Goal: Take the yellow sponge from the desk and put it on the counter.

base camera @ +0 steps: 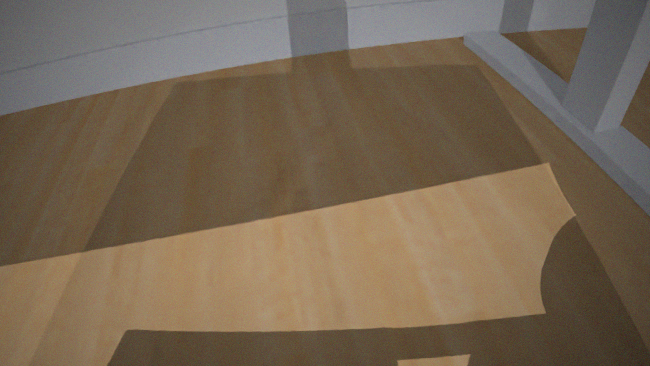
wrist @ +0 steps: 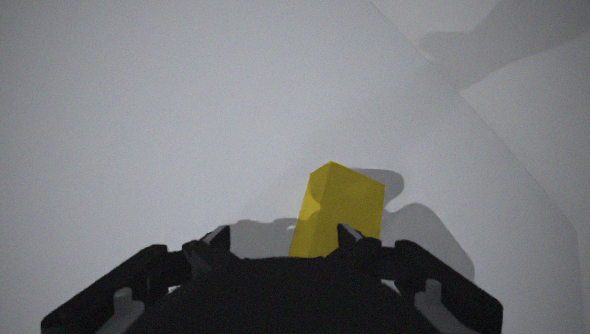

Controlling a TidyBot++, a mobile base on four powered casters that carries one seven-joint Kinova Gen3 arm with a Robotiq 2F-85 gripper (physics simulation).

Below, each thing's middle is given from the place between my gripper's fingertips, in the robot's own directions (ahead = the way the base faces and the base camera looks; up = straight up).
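Yellow sponge (wrist: 335, 194): 1 cm below my hand, 3 cm to the right of it, 5 cm ahead of it.
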